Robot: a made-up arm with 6 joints. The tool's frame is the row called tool.
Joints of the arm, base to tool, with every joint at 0 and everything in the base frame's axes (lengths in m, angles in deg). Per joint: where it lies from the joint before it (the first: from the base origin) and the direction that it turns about. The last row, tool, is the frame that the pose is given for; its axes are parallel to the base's.
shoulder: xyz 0 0 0.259 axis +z
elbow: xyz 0 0 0 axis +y
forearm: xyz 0 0 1.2 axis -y
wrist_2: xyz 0 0 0 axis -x
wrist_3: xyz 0.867 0 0 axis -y
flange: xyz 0 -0.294 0 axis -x
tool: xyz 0 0 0
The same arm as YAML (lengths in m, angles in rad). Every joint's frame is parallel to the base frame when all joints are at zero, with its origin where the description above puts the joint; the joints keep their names.
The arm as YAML. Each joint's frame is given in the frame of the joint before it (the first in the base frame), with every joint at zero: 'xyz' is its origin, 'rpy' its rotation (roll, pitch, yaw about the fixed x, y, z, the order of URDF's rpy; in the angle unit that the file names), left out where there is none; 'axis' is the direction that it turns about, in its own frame. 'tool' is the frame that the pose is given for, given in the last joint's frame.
units:
  length: m
  angle: rad
joints:
  - name: shoulder
    type: revolute
    origin:
      xyz: [0.0, 0.0, 0.259]
    axis: "+z"
  - name: elbow
    type: revolute
    origin:
      xyz: [0.0, 0.0, 0.0]
    axis: "+y"
  - name: forearm
    type: revolute
    origin:
      xyz: [0.0, 0.0, 1.2]
    axis: "-y"
  - name: wrist_2
    type: revolute
    origin:
      xyz: [0.0, 0.0, 0.0]
    axis: "-x"
  - name: wrist_3
    type: revolute
    origin:
      xyz: [0.867, 0.0, 0.0]
    axis: "-y"
  - name: flange
    type: revolute
    origin:
      xyz: [0.0, -0.294, 0.0]
    axis: "-x"
tool:
  origin:
    xyz: [0.0, 0.0, 0.0]

